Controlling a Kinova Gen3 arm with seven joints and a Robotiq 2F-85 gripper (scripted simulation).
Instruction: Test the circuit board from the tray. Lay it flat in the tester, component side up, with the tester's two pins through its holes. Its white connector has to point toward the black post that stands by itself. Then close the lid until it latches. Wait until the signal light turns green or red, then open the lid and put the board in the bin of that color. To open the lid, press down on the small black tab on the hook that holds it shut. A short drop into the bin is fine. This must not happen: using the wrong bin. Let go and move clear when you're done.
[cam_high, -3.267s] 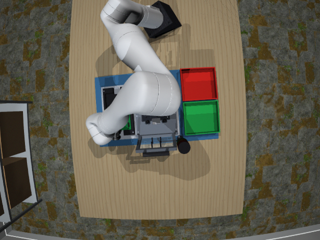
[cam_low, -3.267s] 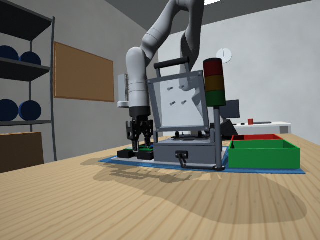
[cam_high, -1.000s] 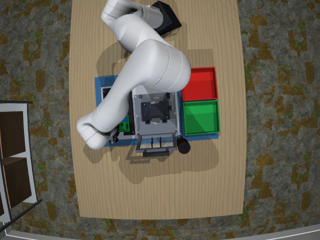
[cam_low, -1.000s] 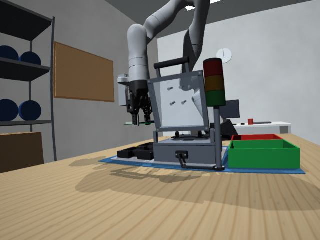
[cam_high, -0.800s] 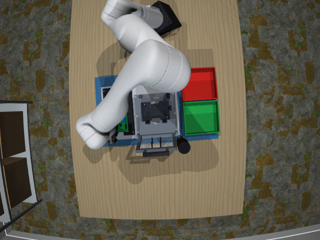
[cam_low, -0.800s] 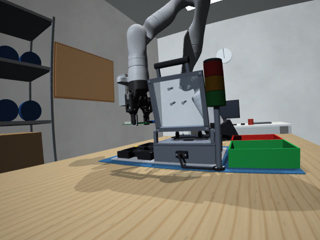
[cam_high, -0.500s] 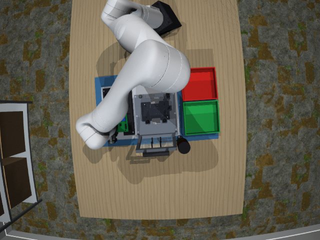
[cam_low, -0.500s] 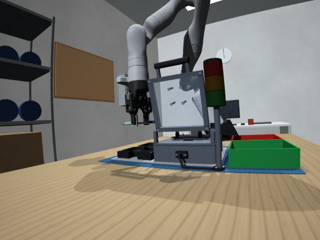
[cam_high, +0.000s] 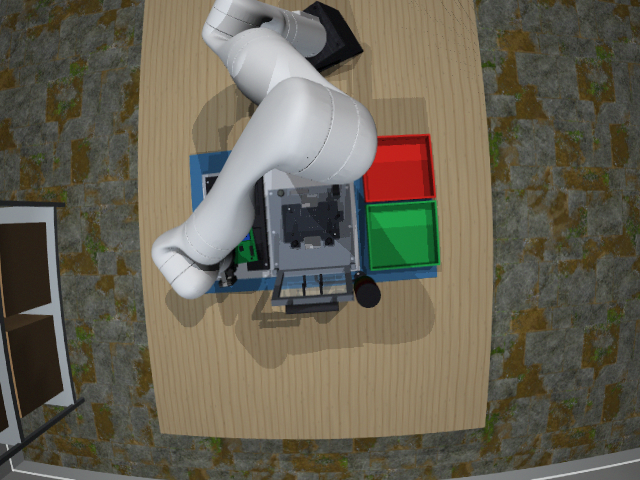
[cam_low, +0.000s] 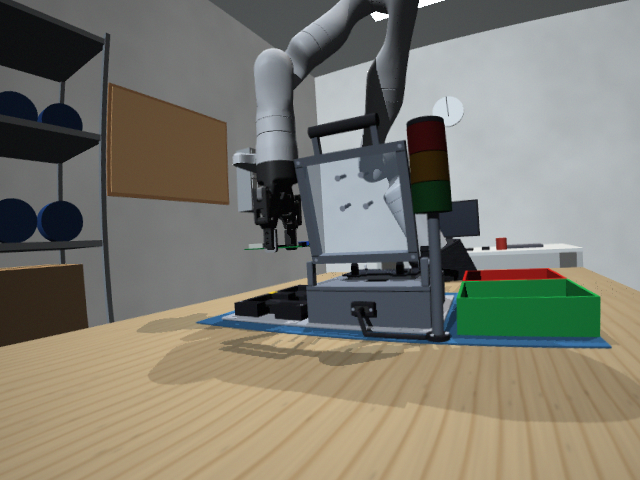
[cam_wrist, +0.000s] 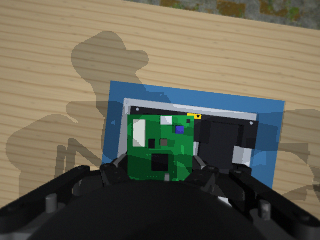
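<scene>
Now: hand right at the green circuit board. Also, from my hand: black hook 23 cm to the left, 11 cm behind, 3 cm below; then clear lid 17 cm to the left, 8 cm ahead, 6 cm above; then green bin 37 cm to the left, 11 cm below.
</scene>
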